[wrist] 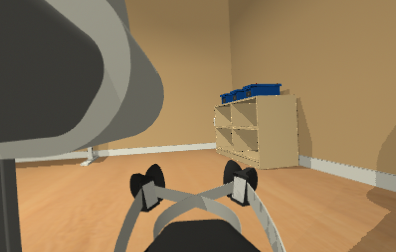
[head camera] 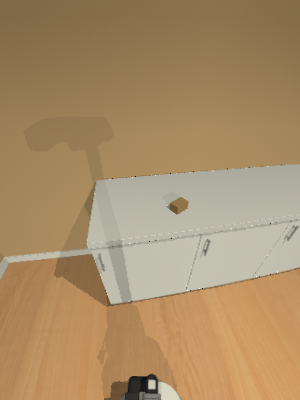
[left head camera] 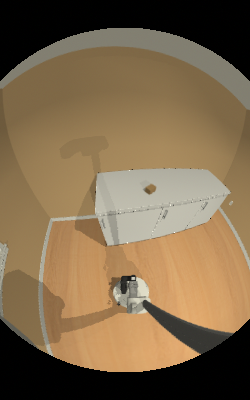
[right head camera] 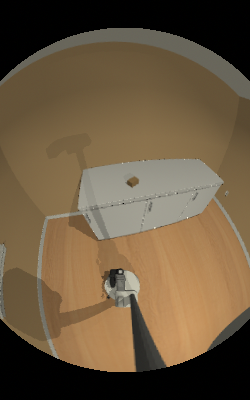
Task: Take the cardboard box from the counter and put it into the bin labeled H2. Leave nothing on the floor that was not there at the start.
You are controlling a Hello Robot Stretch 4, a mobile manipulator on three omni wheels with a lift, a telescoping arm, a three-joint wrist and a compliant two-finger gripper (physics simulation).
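Frame: origin at the robot's base, x right, y up, z back, level; millimetres.
Seen in the pictures: gripper, fingertip midpoint: (wrist: 193, 176) (left head camera: 122, 305) (right head camera: 112, 299).
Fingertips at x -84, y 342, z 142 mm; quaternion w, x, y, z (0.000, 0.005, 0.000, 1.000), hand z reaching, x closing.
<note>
A point is followed by its place in that frame.
The small brown cardboard box (head camera: 179, 205) {x 143, y 932, z -832 mm} (left head camera: 150, 189) {x 140, y 928, z -826 mm} (right head camera: 132, 181) {x 142, y 932, z -829 mm} sits on top of the white counter (head camera: 250, 192) {x 655, y 882, z -1042 mm} (left head camera: 195, 182) {x 780, y 882, z -1057 mm} (right head camera: 175, 172) {x 658, y 882, z -1051 mm}, towards its left part. My gripper (wrist: 193, 176) {x -84, y 342, z 142 mm} is open, with its two black fingertips apart and no object between them. It is away from the counter and low above the floor. Blue bins (wrist: 263, 90) {x -736, y 645, z 2111 mm} stand in a row on a wooden shelf unit (wrist: 277, 131) {x -791, y 278, z 1944 mm} in the wrist view; their labels cannot be read, so I cannot tell whether H2 is among them.
The counter has doors with handles and stands against the tan wall (head camera: 150, 100) {x -26, y 1395, z -1299 mm}. Wooden floor (head camera: 225, 340) {x 542, y -28, z -434 mm} (left head camera: 190, 280) {x 875, y -28, z -26 mm} (right head camera: 185, 280) {x 877, y -27, z 83 mm} lies between it and my base (left head camera: 142, 290) {x 126, y 187, z -16 mm} (right head camera: 132, 285) {x 120, y 187, z 2 mm}. A white table foot (wrist: 90, 159) shows at the left in the wrist view.
</note>
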